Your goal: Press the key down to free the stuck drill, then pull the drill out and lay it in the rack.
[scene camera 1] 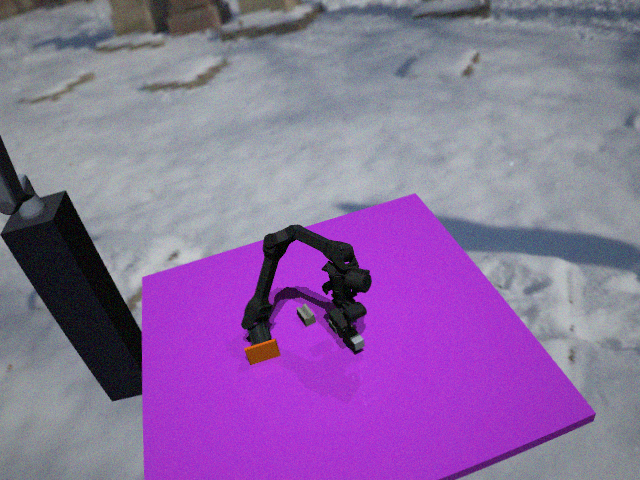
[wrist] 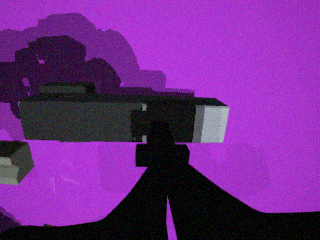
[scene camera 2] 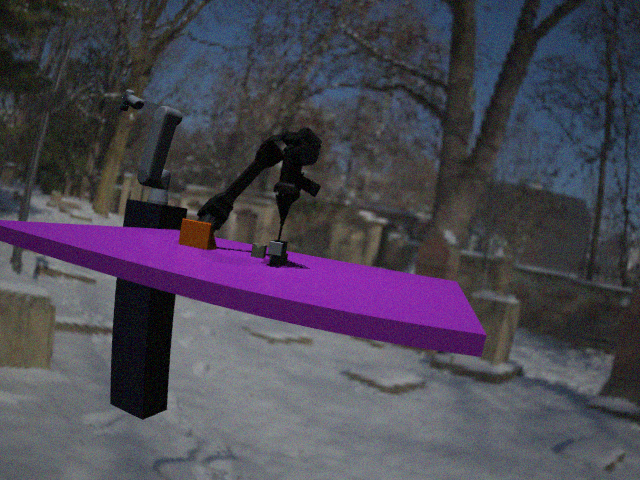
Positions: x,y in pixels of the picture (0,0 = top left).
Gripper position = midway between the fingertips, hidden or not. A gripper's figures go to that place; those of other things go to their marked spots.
Labels:
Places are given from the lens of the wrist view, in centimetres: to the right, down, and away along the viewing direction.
my gripper (wrist: pixel 164 158): 0, 2, 10
dark key (wrist: pixel 160 139): 0, 1, 12

